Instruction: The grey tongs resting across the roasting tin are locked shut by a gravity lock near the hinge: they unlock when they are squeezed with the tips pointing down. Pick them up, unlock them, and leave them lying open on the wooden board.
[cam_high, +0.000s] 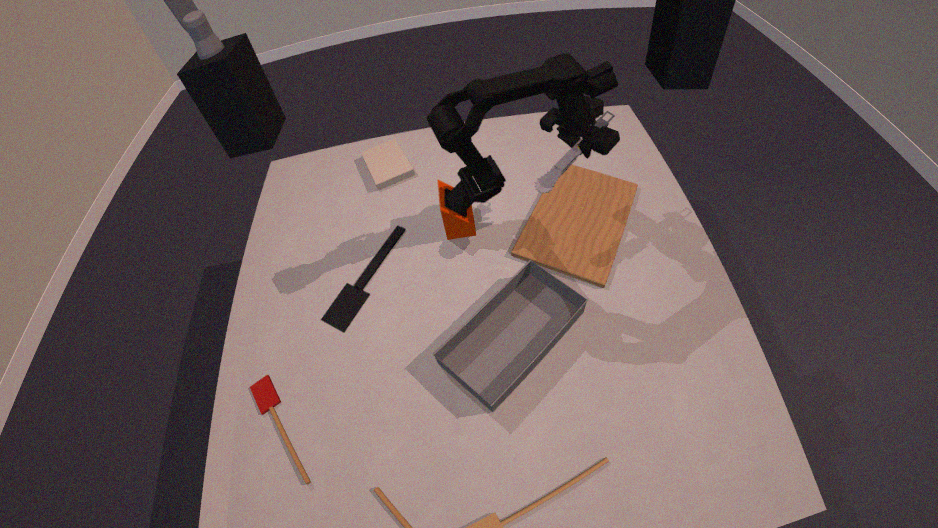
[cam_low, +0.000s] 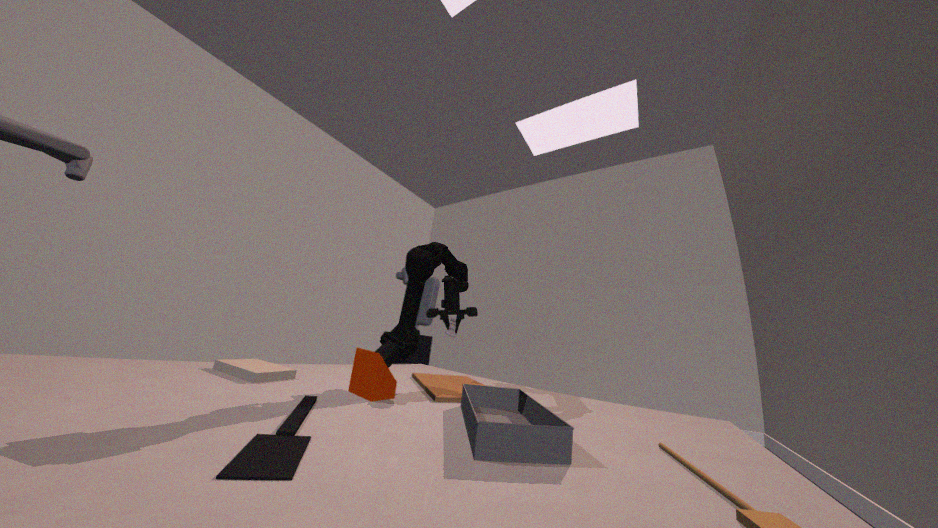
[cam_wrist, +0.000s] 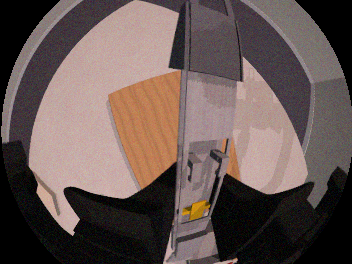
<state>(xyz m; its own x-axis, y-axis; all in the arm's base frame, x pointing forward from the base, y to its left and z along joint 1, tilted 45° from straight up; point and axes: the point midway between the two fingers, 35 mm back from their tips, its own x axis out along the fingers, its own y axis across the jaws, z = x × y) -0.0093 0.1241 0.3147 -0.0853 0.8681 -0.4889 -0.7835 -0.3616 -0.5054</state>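
My gripper tip is 4 cm short of the wooden board and 17 cm above it. Also, from my gripper tip: yellow lock slider (1 cm ahead, 1 cm to the right, 4 cm above); pale slab (25 cm behind, 53 cm to the right, 17 cm below); grey roasting tin (35 cm ahead, 22 cm to the right, 15 cm below).
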